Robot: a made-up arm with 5 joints.
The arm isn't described. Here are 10 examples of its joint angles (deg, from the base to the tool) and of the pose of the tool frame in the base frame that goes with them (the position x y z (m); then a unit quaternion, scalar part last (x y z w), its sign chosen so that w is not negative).
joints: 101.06 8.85 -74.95 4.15 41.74
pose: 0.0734 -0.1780 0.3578 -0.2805 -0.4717 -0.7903 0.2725
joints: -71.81 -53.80 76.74 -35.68 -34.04
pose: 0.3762 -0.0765 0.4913 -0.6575 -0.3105 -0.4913 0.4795
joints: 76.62 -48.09 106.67 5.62 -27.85
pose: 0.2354 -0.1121 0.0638 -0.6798 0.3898 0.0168 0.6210
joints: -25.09 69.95 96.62 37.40 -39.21
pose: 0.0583 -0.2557 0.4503 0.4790 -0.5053 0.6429 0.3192
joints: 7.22 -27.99 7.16 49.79 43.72
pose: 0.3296 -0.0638 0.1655 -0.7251 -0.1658 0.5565 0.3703
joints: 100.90 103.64 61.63 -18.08 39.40
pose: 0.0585 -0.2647 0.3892 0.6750 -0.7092 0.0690 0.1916
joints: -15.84 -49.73 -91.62 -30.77 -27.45
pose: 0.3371 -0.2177 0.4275 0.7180 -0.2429 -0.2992 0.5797
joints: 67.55 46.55 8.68 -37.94 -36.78
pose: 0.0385 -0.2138 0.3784 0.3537 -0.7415 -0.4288 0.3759
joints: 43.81 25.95 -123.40 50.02 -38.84
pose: 0.0049 -0.2059 0.2677 0.0261 -0.1163 0.9744 0.1907
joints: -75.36 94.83 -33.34 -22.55 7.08
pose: 0.1878 -0.1124 0.1969 -0.1504 0.6370 -0.0561 0.7540
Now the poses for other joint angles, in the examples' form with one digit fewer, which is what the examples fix.
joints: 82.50 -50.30 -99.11 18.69 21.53
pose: 0.091 -0.195 0.192 -0.026 0.166 -0.948 0.269
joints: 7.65 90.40 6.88 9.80 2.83
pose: 0.022 -0.232 0.254 -0.450 0.876 0.021 0.175
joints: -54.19 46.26 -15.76 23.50 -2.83
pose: 0.257 -0.321 0.290 -0.832 0.408 -0.084 0.366
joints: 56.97 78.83 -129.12 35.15 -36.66
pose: 0.023 -0.122 0.428 0.273 0.260 0.865 0.331
